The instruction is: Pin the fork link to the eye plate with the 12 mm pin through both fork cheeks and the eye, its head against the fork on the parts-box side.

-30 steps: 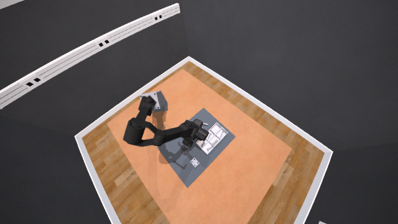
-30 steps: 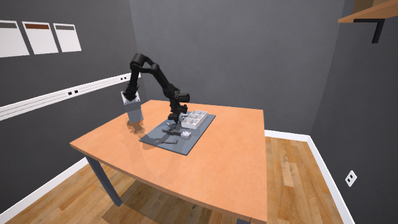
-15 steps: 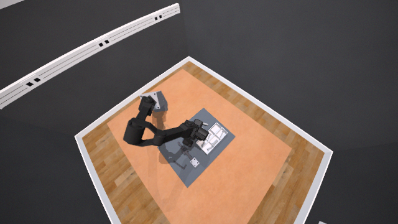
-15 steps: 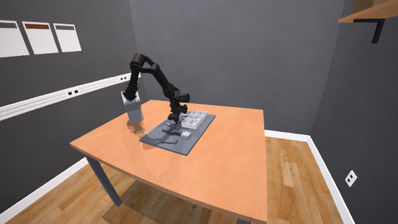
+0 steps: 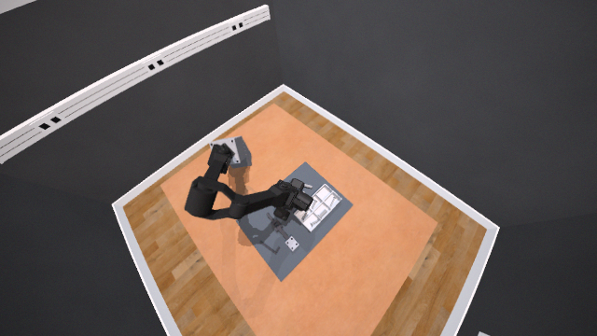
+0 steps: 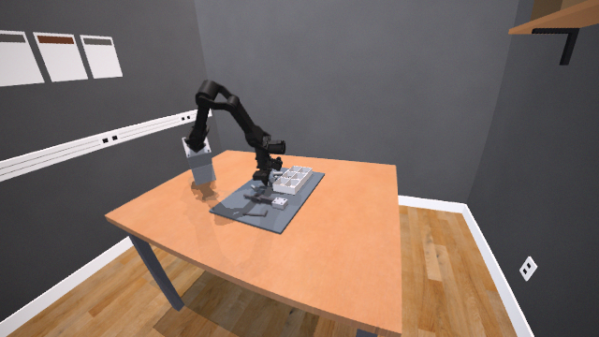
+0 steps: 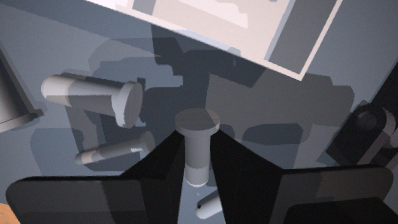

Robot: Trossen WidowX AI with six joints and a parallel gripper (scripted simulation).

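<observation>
Right now my hand is 40 mm short of the grey mat, 20 mm to the left of it and 50 mm above it. Also, from my hand: dark fork link (10 mm ahead, 120 mm to the right, 30 mm below); thick headed pin (10 mm behind, 30 mm below); dark flat bar (50 mm ahead, 120 mm to the right, 30 mm below).
</observation>
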